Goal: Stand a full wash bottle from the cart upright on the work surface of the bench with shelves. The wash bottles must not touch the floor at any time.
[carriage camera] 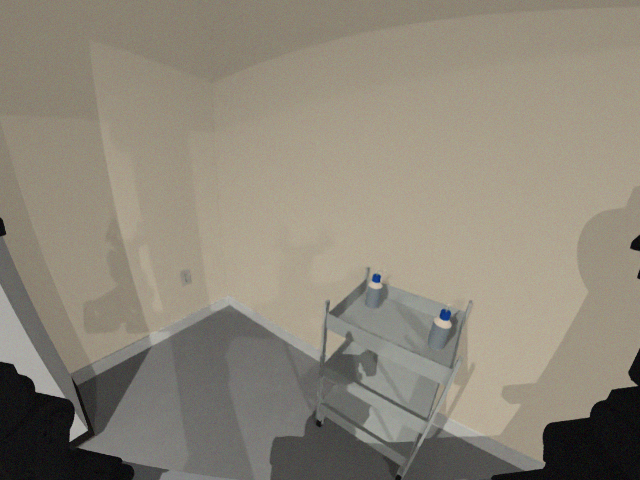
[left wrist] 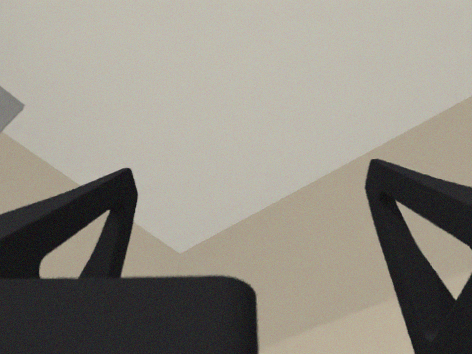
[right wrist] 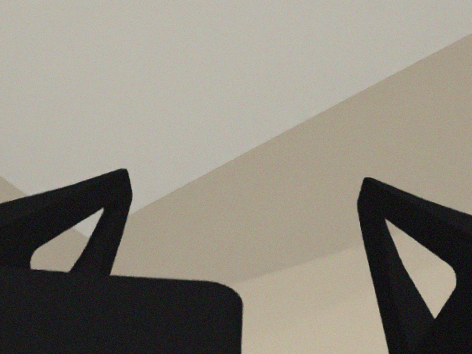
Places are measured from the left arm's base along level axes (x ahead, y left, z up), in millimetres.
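Where they show: left gripper, fingertip midpoint: [left wrist: 249, 177]; right gripper, fingertip midpoint: [right wrist: 244, 186].
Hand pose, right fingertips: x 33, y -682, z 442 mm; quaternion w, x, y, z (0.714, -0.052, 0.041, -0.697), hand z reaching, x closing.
Each offset is from my right fingertips to the top centre of the thing.
A grey three-tier cart [carriage camera: 387, 346] stands near the wall in the carriage view, right of the middle. Two wash bottles with blue caps stand upright on its top tray: one bottle {dx +718, dy +89, dz -461 mm} [carriage camera: 373, 293] at the back left, the other bottle {dx +488, dy -98, dz -461 mm} [carriage camera: 439, 331] at the right end. How full each is cannot be told. My left gripper [left wrist: 249, 177] is open and empty, with wall and ceiling behind its fingers. My right gripper [right wrist: 244, 186] is open and empty, also with wall and ceiling behind it. Both are well away from the cart. The bench with shelves does not show.
A white cabinet [carriage camera: 25, 335] shows partly at the left edge of the carriage view. A wall [carriage camera: 413, 180] runs behind the cart and meets another wall at a corner left of it. Dark parts of my arms show at both lower corners.
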